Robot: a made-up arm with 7 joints.
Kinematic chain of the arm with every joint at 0, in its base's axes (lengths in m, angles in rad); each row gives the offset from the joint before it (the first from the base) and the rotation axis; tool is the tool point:
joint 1: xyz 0 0 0.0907 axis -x
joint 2: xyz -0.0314 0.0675 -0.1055 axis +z
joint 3: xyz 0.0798 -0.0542 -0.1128 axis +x
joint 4: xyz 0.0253 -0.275 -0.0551 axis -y
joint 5: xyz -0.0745 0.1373 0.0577 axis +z
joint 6: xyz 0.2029 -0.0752 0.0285 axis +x
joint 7: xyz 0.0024 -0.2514 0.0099 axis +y
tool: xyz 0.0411 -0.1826 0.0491
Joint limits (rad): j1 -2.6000..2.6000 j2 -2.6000..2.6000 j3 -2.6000..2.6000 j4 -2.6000..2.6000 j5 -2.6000..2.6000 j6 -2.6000..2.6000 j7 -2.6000..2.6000
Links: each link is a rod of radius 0.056 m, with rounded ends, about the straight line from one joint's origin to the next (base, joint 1, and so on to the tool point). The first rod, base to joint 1, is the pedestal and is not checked.
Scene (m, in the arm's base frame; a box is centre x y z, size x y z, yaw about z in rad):
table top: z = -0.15
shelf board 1: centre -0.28 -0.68 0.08 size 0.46 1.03 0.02 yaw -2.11
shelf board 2: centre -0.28 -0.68 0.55 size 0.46 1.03 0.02 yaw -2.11
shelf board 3: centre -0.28 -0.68 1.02 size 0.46 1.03 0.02 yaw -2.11
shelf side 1: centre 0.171 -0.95 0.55 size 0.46 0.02 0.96 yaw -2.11
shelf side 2: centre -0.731 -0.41 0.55 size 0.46 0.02 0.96 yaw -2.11
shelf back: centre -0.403 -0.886 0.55 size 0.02 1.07 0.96 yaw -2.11
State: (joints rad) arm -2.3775 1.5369 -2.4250 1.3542 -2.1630 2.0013 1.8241
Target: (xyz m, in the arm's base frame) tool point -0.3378 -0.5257 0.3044
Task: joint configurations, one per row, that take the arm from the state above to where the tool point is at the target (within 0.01 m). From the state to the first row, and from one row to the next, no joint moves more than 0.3 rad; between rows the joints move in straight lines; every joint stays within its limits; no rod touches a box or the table.
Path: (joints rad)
1: -2.4517 1.6849 -2.4833 1.6033 -2.1312 1.7539 1.7291
2: -2.5258 1.8328 -2.5417 1.8525 -2.0994 1.5065 1.6341
3: -2.6000 1.9808 -2.6000 2.1016 -2.0676 1.2591 1.5391

